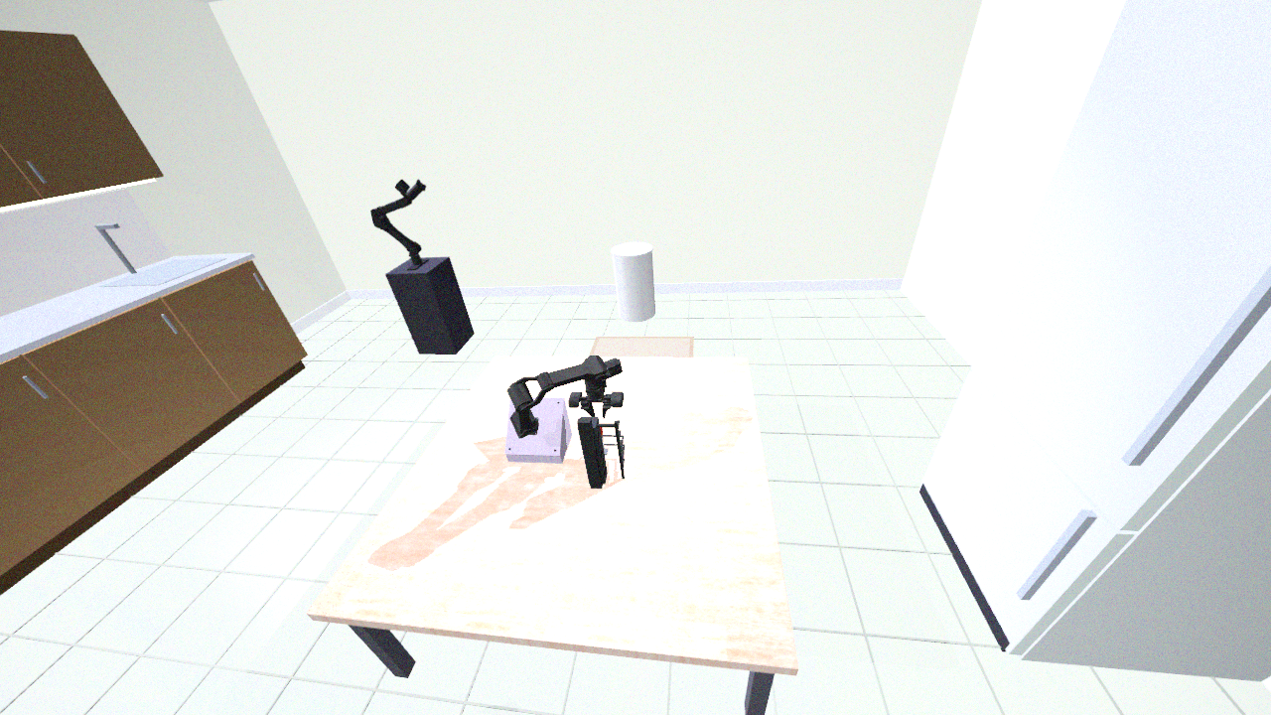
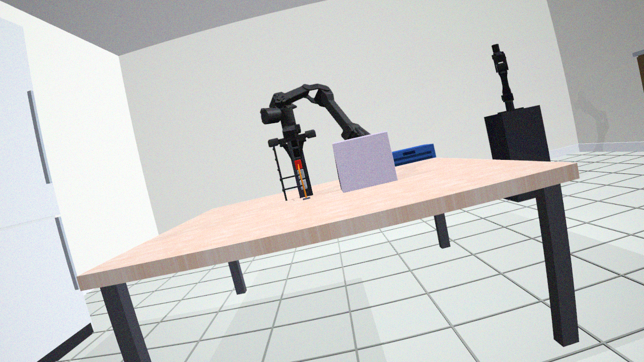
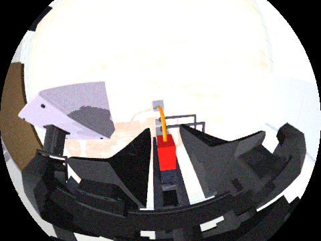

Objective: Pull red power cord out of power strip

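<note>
My gripper tip is now 10 mm short of the red plug, 70 mm to the left of it and 10 mm above it.
</note>
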